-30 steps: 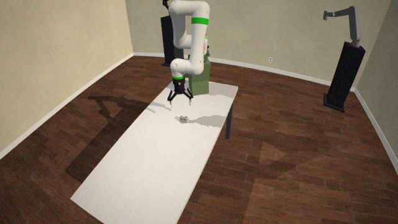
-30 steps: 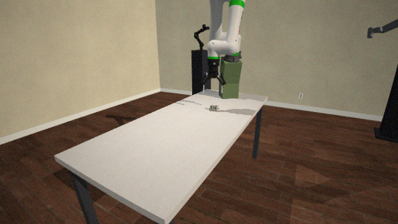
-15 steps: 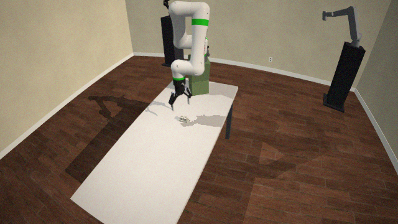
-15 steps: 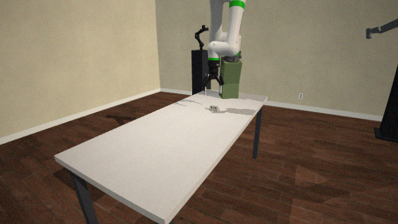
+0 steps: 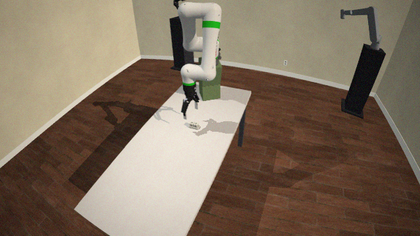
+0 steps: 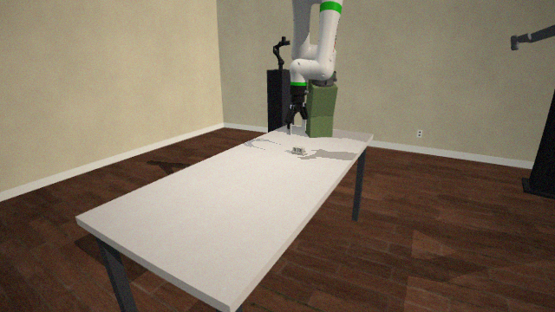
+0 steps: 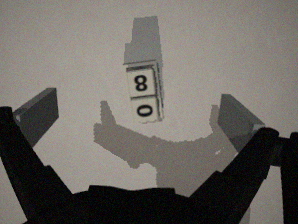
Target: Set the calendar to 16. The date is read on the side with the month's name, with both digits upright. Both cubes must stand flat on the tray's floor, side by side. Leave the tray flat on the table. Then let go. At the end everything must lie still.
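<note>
Right now my hand is 110 mm above the cube. The rest, counted from my hand: white calendar tray 130 mm below, 20 mm to the left.
</note>
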